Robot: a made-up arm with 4 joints. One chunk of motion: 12 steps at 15 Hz.
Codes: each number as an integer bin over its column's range. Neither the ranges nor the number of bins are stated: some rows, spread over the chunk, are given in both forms.
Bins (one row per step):
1: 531 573 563 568 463 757
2: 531 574 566 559 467 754
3: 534 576 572 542 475 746
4: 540 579 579 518 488 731
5: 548 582 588 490 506 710
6: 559 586 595 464 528 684
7: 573 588 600 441 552 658
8: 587 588 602 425 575 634
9: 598 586 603 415 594 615
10: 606 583 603 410 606 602
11: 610 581 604 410 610 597
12: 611 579 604 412 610 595
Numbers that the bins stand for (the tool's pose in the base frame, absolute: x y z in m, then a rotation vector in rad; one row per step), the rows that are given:
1: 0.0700 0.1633 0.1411 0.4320 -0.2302 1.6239
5: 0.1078 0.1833 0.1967 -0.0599 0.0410 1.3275
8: 0.1944 0.1967 0.2278 -0.4698 0.4761 0.8482
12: 0.2478 0.1767 0.2322 -0.5518 0.6968 0.6023
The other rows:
2: 0.0700 0.1656 0.1478 0.3752 -0.2050 1.6050
3: 0.0767 0.1700 0.1611 0.2680 -0.1545 1.5545
4: 0.0900 0.1767 0.1767 0.1167 -0.0725 1.4599
6: 0.1322 0.1922 0.2122 -0.2239 0.1797 1.1635
7: 0.1633 0.1967 0.2233 -0.3689 0.3311 0.9995
9: 0.2189 0.1922 0.2300 -0.5329 0.5959 0.7284
10: 0.2367 0.1856 0.2300 -0.5644 0.6716 0.6464
11: 0.2456 0.1811 0.2322 -0.5644 0.6968 0.6149

